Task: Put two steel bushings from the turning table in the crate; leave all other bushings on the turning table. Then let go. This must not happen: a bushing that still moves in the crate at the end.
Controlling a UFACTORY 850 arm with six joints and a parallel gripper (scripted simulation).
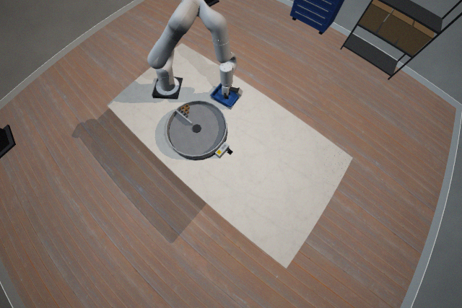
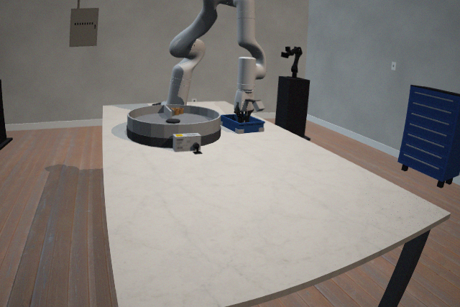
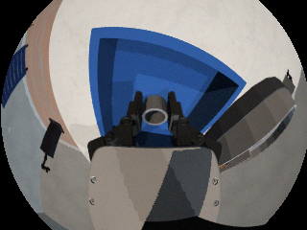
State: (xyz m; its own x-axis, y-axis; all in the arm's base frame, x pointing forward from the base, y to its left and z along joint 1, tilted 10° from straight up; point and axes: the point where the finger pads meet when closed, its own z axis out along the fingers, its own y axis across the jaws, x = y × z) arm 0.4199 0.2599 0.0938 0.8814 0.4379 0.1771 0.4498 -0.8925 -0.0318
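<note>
Now: the blue crate 1 cm behind my hand, 1 cm to the right of it and 1 cm below it. Also, from my hand: round grey turning table: 5 cm ahead, 36 cm to the right, 1 cm above.
</note>
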